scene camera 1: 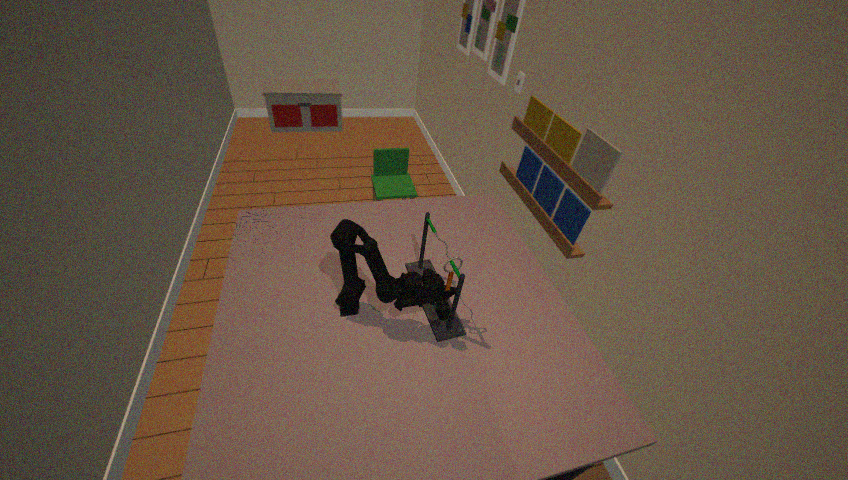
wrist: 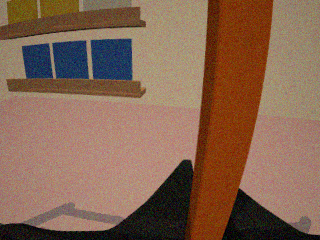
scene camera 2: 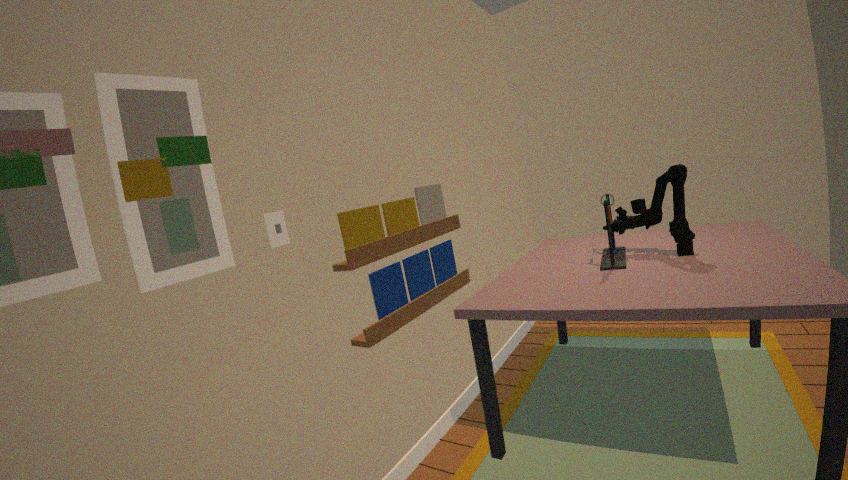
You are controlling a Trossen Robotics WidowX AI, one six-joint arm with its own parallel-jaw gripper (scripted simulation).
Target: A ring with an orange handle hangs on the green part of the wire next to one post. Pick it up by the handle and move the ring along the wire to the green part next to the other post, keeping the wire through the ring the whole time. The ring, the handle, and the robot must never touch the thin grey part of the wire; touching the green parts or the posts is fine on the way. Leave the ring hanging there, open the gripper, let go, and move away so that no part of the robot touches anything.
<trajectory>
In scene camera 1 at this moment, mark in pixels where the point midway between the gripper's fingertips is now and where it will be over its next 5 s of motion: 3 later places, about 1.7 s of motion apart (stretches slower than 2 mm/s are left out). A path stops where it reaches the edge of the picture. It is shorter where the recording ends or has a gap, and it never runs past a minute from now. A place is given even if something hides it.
My gripper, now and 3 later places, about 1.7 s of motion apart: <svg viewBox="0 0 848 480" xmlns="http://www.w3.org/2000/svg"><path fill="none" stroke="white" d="M457 289L452 278L454 267L440 264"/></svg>
</trajectory>
